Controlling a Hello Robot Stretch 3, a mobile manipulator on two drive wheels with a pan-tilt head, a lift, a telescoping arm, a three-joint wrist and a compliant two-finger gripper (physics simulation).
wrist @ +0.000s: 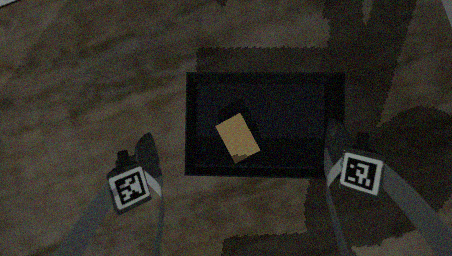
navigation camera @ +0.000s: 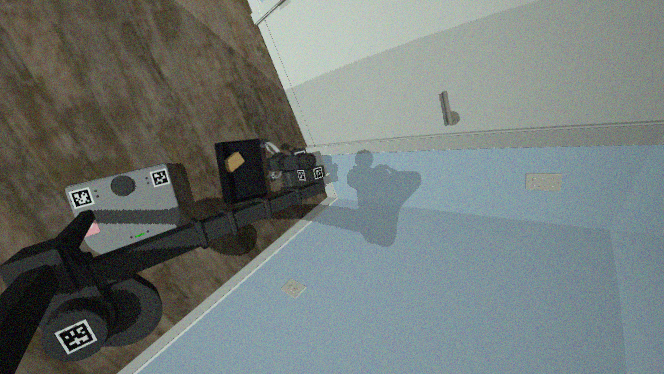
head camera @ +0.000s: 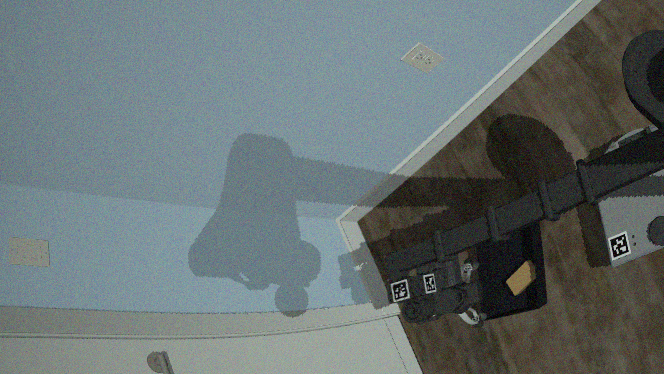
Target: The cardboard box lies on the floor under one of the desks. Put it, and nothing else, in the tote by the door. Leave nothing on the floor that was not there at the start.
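Places are measured from the robot's base along level axes (x ahead, y left, z up), in metres.
Where they show: gripper, fingertip midpoint: (wrist: 239, 145); robot's base at its link origin: (navigation camera: 123, 184) (head camera: 659, 229).
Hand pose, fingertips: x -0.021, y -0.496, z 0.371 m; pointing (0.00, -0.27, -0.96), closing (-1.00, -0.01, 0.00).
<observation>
Things, the pixels of their top centre, and the offset from my fingertips. "pt": a spot on its surface instead.
- cardboard box at its top centre: (wrist: 237, 138) (head camera: 520, 278) (navigation camera: 235, 161) dz -0.317, dx +0.003, dy +0.005 m
- black tote at its top centre: (wrist: 263, 124) (head camera: 506, 266) (navigation camera: 245, 170) dz -0.270, dx -0.048, dy -0.019 m
- handle at a spot on its surface: (head camera: 159, 361) pt dz +0.563, dx +0.047, dy -0.442 m
The cardboard box (head camera: 521, 277) (navigation camera: 234, 161) (wrist: 237, 138) is a small tan block lying inside the black tote (head camera: 500, 306) (navigation camera: 245, 187) (wrist: 190, 150), turned at an angle to its walls. The tote stands on the floor near the corner by the door. My gripper (head camera: 470, 292) (navigation camera: 272, 161) (wrist: 239, 145) is open, with its fingers wide apart and no thing between them. It hangs above the level of the tote, and the box lies well below the fingertips. In the head view the wrist and arm cover part of the tote.
My telescoping arm (head camera: 515, 215) (navigation camera: 145, 247) reaches from my base (head camera: 645, 215) (navigation camera: 115, 200) over the floor. A blue wall (head camera: 150, 75) (navigation camera: 475, 300) with a white baseboard runs beside it. The pale door (head camera: 75, 352) (navigation camera: 400, 40) with a handle (head camera: 159, 361) (navigation camera: 446, 109) stands past the corner.
</observation>
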